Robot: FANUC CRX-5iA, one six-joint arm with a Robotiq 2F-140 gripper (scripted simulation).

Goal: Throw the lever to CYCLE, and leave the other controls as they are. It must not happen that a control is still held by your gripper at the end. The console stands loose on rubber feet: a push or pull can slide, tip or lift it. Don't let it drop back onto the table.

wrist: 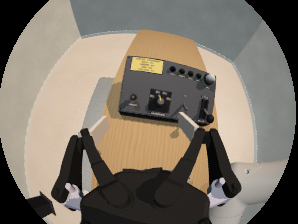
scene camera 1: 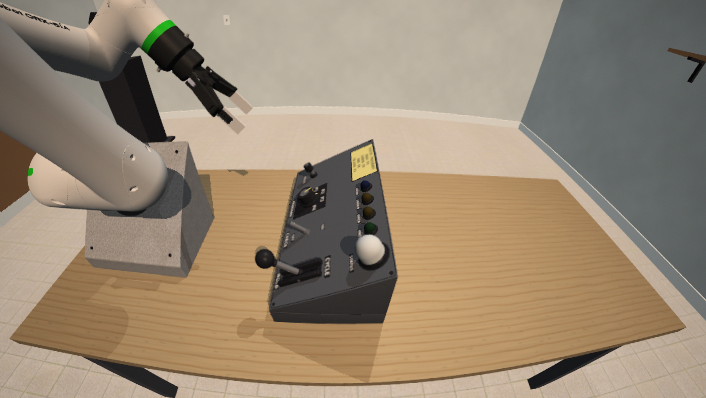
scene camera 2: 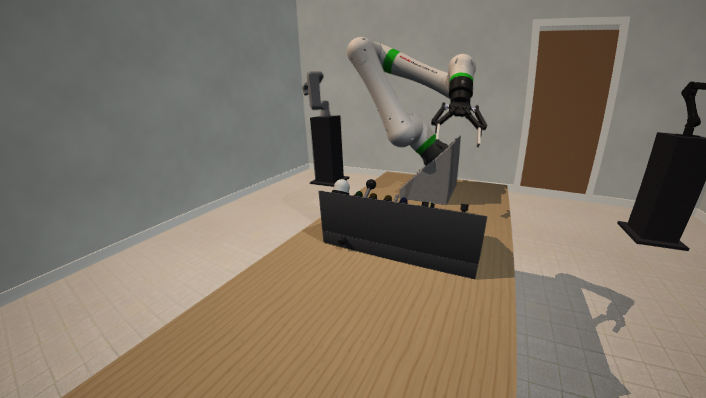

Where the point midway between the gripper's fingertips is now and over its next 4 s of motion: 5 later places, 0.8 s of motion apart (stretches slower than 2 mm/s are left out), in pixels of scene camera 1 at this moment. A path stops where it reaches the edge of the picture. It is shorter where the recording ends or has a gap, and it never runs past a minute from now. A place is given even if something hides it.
The gripper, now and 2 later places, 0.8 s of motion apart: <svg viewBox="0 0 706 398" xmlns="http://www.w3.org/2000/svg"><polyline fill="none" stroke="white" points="246,119 251,95 280,7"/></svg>
